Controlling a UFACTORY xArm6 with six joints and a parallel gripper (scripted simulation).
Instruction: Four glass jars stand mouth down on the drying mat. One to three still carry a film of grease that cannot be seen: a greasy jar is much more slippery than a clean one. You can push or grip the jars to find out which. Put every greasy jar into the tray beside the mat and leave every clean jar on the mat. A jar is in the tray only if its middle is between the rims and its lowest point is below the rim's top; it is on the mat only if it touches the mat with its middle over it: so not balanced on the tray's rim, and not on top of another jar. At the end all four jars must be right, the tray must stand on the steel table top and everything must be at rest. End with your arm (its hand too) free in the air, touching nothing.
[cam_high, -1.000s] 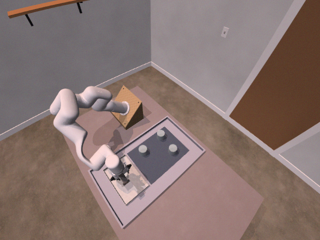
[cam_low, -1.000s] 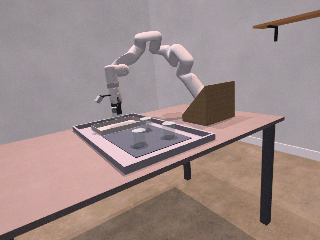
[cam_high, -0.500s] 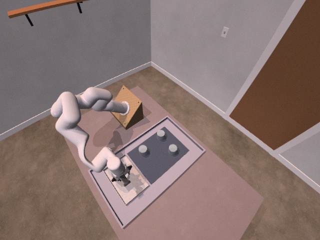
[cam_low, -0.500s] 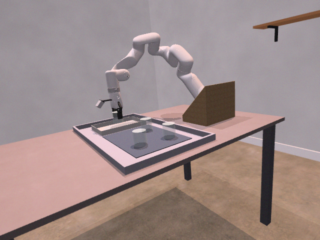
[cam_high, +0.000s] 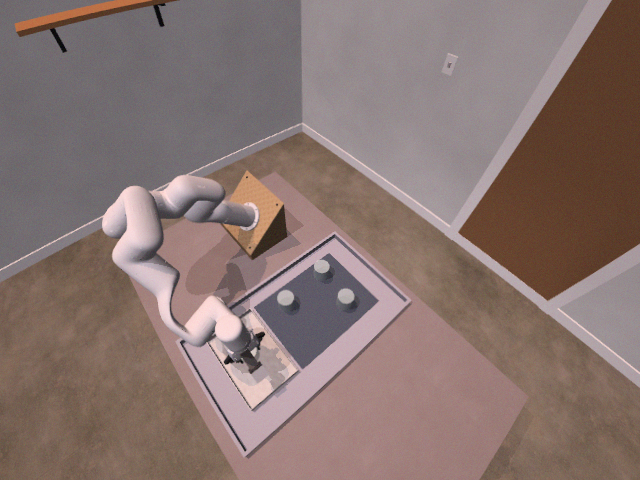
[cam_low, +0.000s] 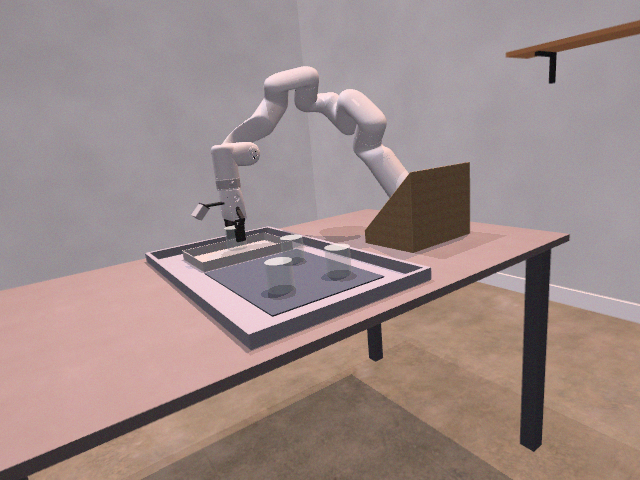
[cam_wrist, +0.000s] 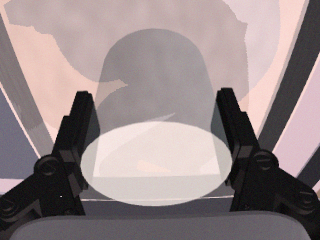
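My hand is 60 mm above the pale tray. The rest, counted from my hand: dark drying mat: 40 mm ahead, 320 mm to the left, 60 mm below.
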